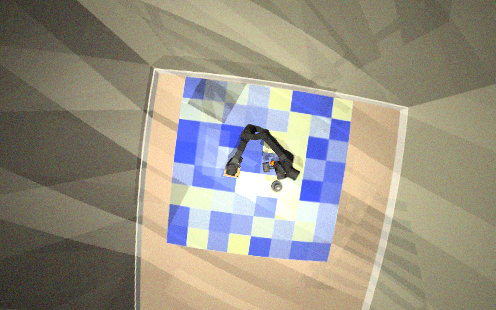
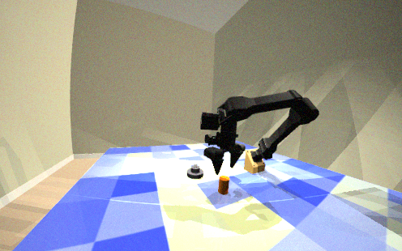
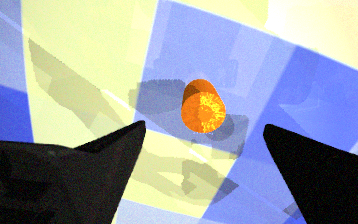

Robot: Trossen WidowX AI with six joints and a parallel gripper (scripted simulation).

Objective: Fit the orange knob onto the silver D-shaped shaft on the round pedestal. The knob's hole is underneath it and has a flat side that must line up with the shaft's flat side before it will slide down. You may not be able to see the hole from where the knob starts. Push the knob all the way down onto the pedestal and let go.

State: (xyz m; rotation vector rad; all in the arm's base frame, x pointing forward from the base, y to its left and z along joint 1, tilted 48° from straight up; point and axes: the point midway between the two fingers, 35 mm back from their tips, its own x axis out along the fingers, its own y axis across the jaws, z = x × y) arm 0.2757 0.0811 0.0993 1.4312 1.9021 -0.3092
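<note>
The orange knob lies 50 mm below my gripper tip. From my gripper tip the other things lie so: round dark pedestal 160 mm to the right, 70 mm ahead, 60 mm below.
</note>
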